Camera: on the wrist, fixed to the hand. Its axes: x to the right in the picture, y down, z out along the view.
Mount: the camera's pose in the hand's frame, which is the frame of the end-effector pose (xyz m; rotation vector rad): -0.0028 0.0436 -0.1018 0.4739 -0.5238 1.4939
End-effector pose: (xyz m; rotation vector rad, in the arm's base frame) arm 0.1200 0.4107 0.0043 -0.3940 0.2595 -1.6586
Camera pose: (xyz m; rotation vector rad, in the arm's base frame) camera 0.1190 0.4019 -0.1061 -0.1497 -0.2267 -0.0921
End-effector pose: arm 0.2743 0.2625 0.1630 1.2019 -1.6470 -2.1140
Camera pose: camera 0.3336 0.1758 0.1981 -0.6289 -2.1545 -1.0323
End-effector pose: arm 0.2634 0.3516 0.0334 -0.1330 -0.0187 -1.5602
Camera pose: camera 0.2995 0.3448 -0.0711 -0.1228 -0.5666 0.0217
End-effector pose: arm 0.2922 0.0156 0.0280 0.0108 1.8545 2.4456
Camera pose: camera 0.2876 -0.0941 0.0425 -1.5356 -1.4566 -1.1200
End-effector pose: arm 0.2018 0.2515 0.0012 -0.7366 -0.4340 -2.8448
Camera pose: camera 0.1690 0.1781 -0.0750 -1.0396 -0.3451 -1.1126
